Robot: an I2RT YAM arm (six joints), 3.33 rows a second.
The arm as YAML. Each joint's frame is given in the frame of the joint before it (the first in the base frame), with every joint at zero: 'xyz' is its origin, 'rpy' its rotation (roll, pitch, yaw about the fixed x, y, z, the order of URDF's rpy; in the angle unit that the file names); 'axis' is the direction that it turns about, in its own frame. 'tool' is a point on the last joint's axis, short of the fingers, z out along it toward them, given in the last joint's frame.
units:
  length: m
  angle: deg
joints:
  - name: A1
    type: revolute
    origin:
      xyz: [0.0, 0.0, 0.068]
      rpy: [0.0, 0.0, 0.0]
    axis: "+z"
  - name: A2
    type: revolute
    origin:
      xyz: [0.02, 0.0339, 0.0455]
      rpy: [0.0, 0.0, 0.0]
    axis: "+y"
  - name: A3
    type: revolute
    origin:
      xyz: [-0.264, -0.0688, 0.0]
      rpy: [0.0, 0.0, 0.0]
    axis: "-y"
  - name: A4
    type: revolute
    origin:
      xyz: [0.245, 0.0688, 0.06]
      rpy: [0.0, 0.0, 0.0]
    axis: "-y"
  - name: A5
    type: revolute
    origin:
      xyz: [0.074, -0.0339, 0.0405]
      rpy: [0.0, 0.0, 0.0]
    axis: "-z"
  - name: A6
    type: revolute
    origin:
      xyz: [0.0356, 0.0, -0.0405]
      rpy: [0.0, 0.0, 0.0]
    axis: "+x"
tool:
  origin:
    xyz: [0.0, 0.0, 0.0]
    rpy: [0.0, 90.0, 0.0]
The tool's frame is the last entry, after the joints.
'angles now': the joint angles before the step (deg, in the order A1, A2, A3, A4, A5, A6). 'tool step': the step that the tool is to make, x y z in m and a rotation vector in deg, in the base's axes. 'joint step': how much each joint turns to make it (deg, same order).
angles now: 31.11 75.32 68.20 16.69 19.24 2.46
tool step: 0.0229 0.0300 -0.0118 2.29 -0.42 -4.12
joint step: 3.00 7.83 3.08 6.16 7.31 0.44
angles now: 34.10 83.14 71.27 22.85 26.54 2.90
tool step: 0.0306 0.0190 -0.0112 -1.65 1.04 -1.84
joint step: -0.08 7.81 5.37 1.22 1.59 -1.22
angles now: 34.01 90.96 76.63 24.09 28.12 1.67
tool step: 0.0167 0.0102 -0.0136 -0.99 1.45 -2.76
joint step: 0.09 4.40 2.21 0.69 2.81 -0.52
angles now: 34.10 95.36 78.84 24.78 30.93 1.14
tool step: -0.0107 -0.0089 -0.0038 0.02 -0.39 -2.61
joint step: 0.00 -2.71 -4.04 2.03 2.55 -0.70
